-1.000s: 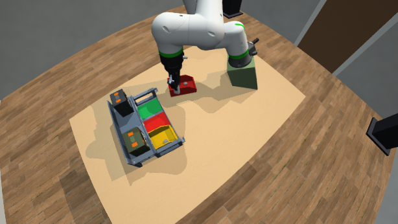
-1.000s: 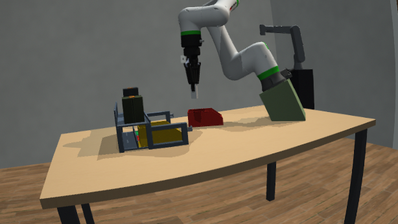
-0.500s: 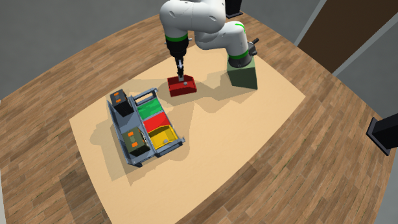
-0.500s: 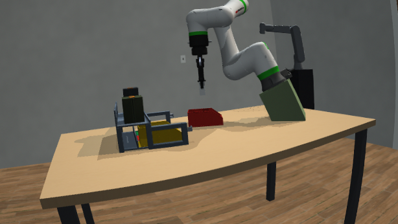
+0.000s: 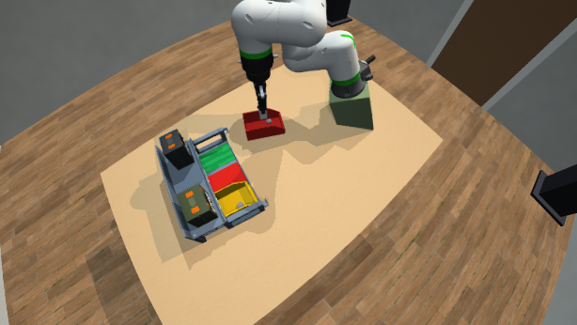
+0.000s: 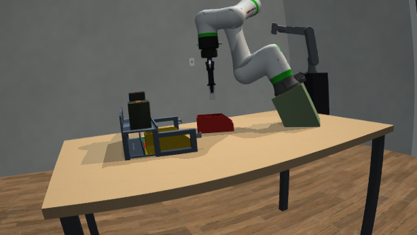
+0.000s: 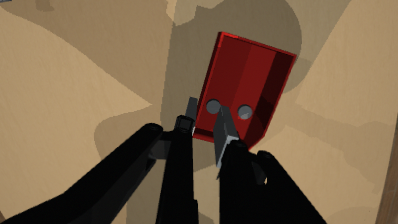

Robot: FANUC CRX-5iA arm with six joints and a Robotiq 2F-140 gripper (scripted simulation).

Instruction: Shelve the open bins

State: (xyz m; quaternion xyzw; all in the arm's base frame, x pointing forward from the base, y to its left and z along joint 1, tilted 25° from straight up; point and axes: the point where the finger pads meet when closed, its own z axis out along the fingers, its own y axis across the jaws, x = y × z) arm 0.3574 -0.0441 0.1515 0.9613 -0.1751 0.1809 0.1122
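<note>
The red bin is 20 mm behind my hand, 40 mm to the right of it and 150 mm below it. From my hand the other things lie so: yellow bin: 280 mm ahead, 180 mm to the left, 140 mm below.
</note>
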